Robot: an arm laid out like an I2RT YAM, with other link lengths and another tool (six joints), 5 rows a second.
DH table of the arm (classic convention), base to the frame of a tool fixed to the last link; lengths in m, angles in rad. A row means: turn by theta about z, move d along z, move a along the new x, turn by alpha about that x. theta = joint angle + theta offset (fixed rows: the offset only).
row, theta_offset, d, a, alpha
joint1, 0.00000, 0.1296, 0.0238, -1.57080
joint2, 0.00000, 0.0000, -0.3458, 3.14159
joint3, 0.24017, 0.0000, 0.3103, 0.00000
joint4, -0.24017, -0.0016, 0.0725, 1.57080
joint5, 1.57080, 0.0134, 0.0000, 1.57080
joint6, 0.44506, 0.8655, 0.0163, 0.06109
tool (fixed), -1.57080, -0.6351, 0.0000, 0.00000
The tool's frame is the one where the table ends.
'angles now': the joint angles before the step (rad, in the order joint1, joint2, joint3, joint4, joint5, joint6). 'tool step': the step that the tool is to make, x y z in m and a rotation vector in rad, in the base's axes. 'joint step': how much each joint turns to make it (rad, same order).
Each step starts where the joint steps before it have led.
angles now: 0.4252 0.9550 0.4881 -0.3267 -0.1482 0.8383
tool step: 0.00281 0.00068 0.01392 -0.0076 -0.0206 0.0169
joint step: -0.0009 -0.0087 0.0374 -0.0340 -0.0016 -0.0237
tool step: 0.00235 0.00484 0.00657 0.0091 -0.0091 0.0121
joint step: 0.0055 0.0057 0.0153 0.0023 -0.0079 -0.0014
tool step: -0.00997 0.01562 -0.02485 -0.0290 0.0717 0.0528
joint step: 0.0572 0.0920 -0.0038 0.0198 -0.0011 0.0072
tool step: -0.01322 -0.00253 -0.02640 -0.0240 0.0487 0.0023
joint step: 0.0182 0.0266 -0.0493 0.0237 0.0087 0.0137
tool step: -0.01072 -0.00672 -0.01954 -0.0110 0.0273 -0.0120
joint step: 0.0001 0.0000 -0.0534 0.0259 0.0045 0.0119
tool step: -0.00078 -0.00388 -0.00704 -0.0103 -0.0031 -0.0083
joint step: -0.0001 0.0004 -0.0210 0.0192 0.0133 0.0003
